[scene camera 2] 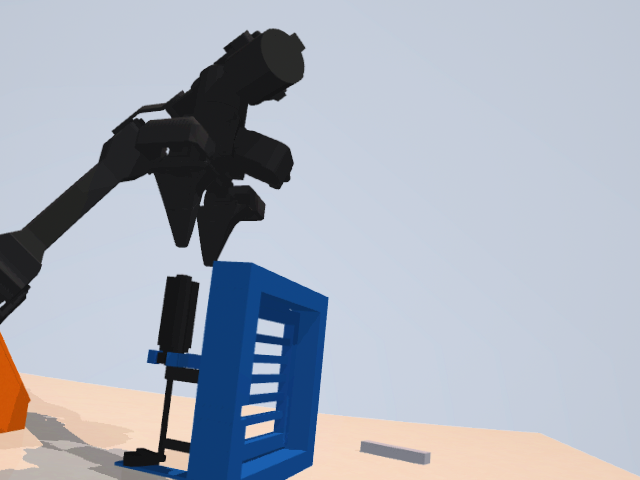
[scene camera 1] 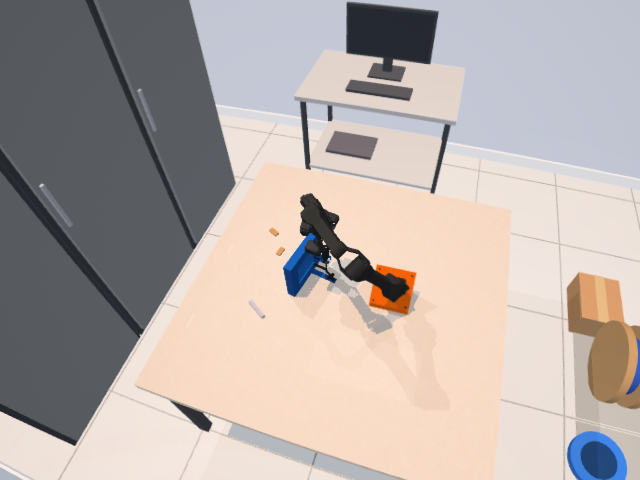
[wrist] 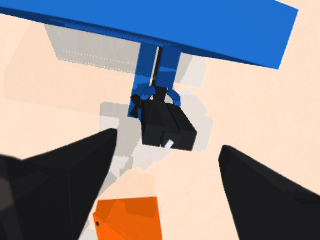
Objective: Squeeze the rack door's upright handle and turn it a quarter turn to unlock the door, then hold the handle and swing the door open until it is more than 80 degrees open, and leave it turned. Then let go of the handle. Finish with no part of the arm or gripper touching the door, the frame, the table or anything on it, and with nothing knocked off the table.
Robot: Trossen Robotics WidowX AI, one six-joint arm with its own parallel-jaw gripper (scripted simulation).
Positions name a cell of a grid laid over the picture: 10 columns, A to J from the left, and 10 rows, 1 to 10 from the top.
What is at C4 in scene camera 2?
My gripper.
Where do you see a blue rack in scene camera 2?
D7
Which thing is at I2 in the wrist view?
A blue rack.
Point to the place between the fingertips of my gripper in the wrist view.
F7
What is my gripper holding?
Nothing.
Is my gripper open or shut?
Open.
